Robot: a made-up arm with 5 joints.
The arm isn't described. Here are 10 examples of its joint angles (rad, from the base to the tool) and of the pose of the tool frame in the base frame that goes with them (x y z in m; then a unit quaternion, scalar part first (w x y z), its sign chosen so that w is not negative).
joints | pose
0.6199 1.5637 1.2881 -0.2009 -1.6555 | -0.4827 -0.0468 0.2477 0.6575 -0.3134 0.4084 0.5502
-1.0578 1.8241 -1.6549 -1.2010 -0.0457 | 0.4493 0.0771 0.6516 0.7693 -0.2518 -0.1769 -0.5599
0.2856 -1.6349 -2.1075 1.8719 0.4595 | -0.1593 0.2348 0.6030 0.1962 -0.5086 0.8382 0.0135
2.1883 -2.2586 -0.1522 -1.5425 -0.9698 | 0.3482 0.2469 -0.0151 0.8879 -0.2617 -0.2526 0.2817
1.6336 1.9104 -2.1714 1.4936 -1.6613 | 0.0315 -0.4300 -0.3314 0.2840 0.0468 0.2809 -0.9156
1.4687 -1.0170 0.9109 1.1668 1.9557 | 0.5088 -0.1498 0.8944 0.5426 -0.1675 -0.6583 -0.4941
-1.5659 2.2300 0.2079 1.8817 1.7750 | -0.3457 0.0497 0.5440 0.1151 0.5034 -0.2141 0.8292
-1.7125 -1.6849 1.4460 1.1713 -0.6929 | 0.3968 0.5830 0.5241 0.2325 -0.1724 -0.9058 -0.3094
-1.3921 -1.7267 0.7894 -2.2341 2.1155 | -0.0198 0.2444 0.5850 0.1125 0.4507 -0.8568 -0.2238
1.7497 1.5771 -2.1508 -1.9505 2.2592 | -0.0845 -0.5981 -0.1295 0.1840 0.3018 -0.1591 -0.9218
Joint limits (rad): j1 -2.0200..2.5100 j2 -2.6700..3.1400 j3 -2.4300..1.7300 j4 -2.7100..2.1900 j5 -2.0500..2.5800
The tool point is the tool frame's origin. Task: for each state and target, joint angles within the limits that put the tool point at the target. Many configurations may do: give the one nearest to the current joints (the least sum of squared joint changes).
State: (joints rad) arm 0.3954 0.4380 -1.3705 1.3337 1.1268
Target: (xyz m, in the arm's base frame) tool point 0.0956 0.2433 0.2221
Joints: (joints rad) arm 0.5114 0.5970 -1.2474 1.4981 1.6669
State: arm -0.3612 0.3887 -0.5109 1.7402 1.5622
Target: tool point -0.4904 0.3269 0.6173
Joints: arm 0.0804 1.1601 0.4690 1.2901 1.5843
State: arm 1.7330 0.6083 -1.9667 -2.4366 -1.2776
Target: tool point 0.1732 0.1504 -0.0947
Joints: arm 2.1095 1.2757 -2.3857 -2.2486 -0.5452
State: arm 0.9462 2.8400 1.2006 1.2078 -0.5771
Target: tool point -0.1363 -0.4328 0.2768
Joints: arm 1.2555 3.1400 1.1116 1.6125 -0.6074
